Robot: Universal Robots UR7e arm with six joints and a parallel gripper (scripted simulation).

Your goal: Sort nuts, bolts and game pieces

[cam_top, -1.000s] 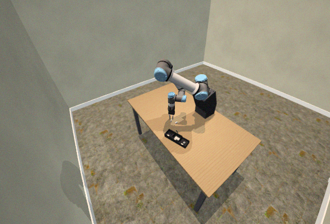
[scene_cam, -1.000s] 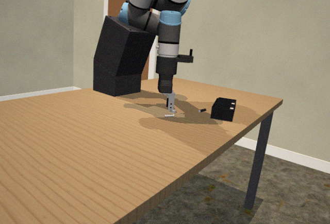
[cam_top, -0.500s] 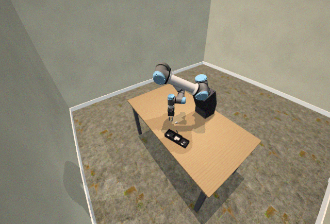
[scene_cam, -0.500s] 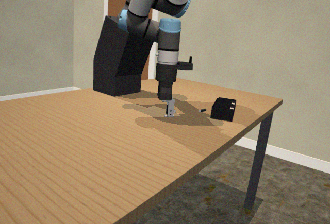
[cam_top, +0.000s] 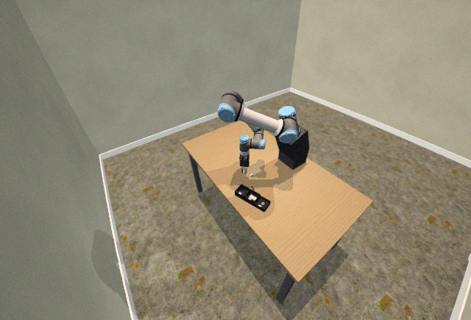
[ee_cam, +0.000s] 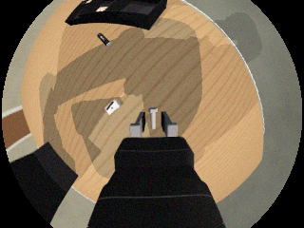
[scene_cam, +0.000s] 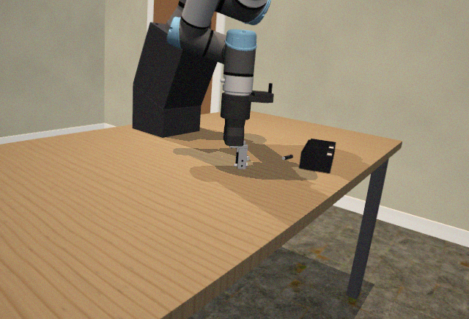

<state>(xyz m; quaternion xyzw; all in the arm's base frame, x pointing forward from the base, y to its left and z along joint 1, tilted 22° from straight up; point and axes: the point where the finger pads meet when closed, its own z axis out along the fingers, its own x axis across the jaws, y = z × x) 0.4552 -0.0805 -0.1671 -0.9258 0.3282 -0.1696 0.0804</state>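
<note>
Right now my hand is 10 mm to the right of the bolt and 10 mm above it. The rest, counted from my hand: small ring-shaped piece: 40 mm ahead, 340 mm to the left, 10 mm below; white speckled piece: 70 mm ahead, 260 mm to the left, 10 mm below; black bin: 80 mm ahead, 260 mm to the left.
</note>
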